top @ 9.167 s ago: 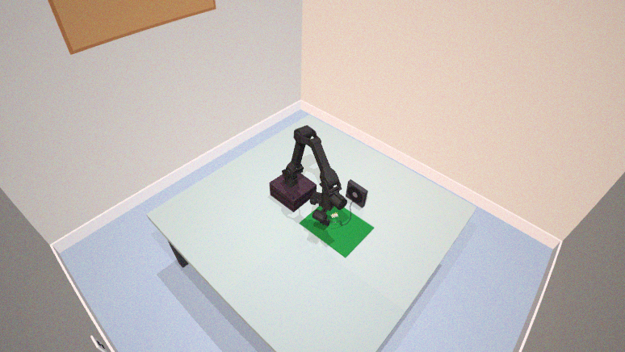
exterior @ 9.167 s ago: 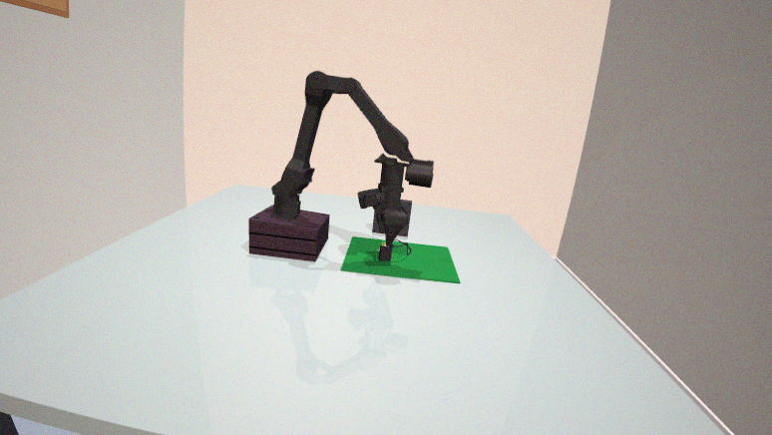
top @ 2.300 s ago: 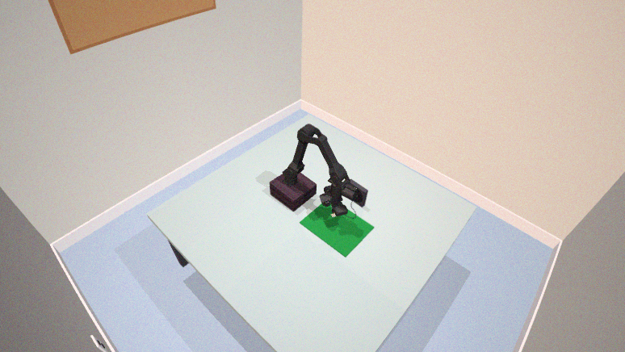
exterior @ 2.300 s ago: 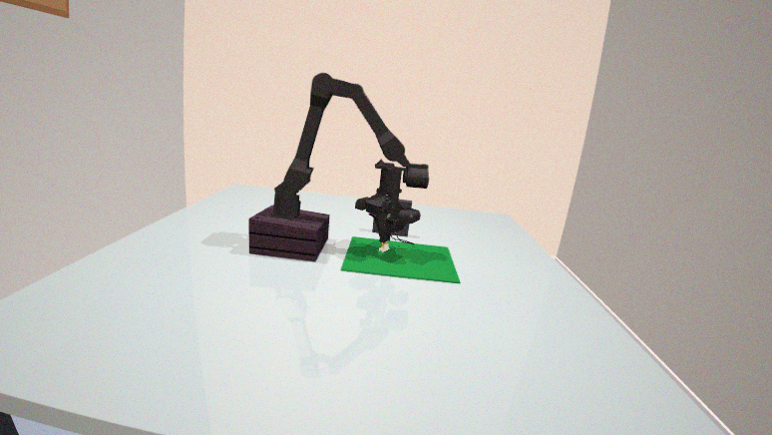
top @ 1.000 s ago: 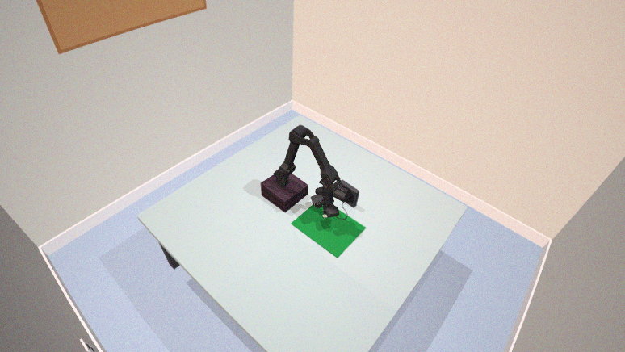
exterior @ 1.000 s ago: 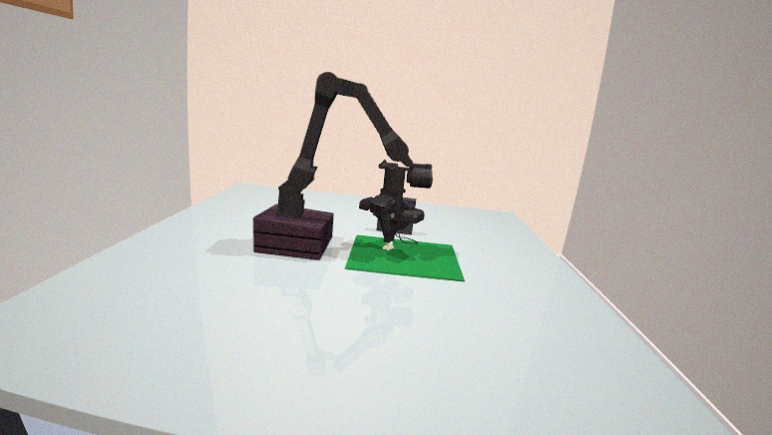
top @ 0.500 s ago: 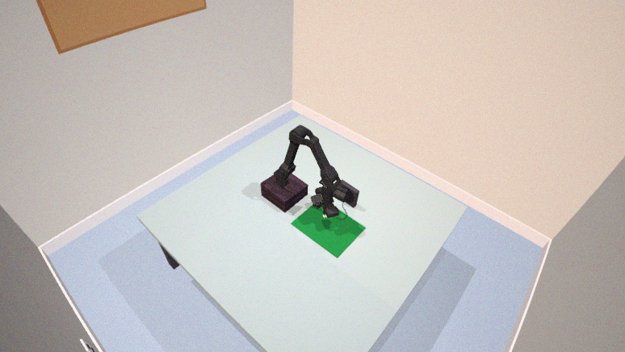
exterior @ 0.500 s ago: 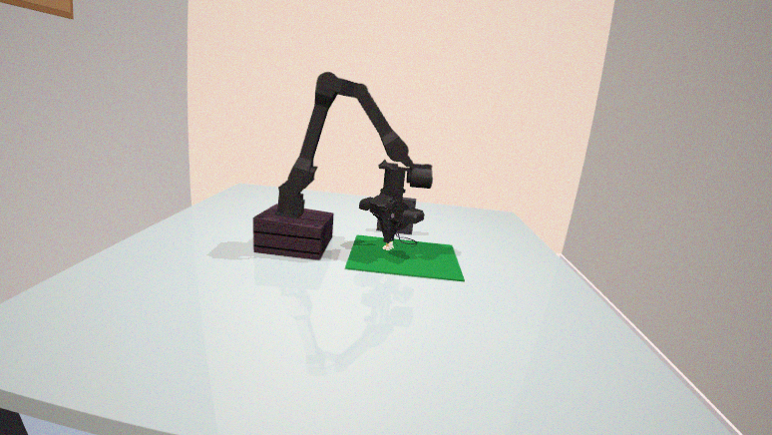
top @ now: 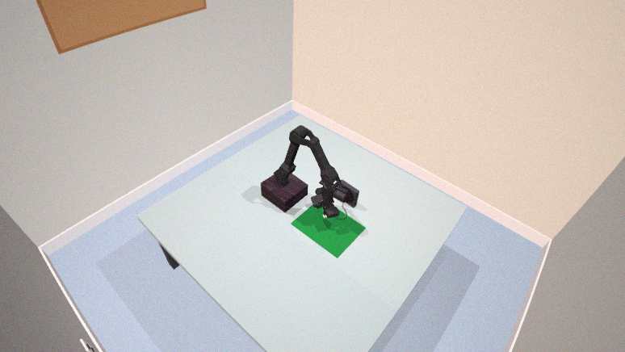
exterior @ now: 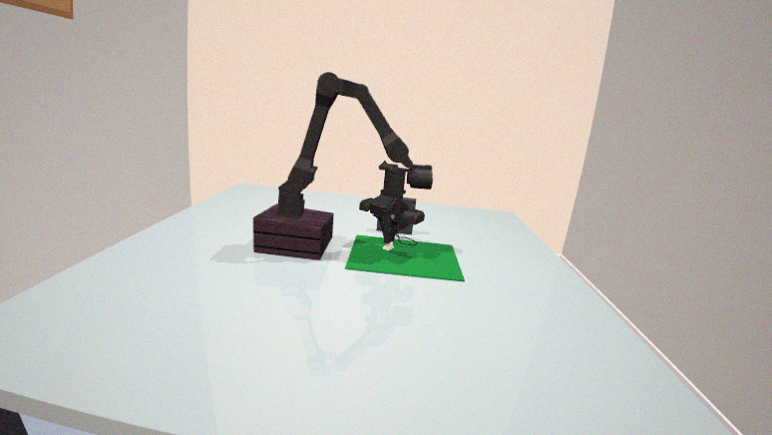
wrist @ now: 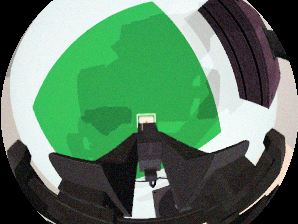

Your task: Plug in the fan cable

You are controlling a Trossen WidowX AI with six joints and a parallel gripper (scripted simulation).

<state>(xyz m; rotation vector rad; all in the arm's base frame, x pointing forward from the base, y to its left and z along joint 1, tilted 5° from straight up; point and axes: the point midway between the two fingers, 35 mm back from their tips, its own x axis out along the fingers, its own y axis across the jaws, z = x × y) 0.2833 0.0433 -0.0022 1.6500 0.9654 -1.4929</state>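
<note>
Now: gripper tip 10 mm to the right of the dark plug and 10 mm below it. From my gripper tip the other things lie so: green board (50 mm below, 50 mm ahead, 40 mm to the right); then dark square fan (160 mm to the left, 30 mm above, 10 mm ahead).
</note>
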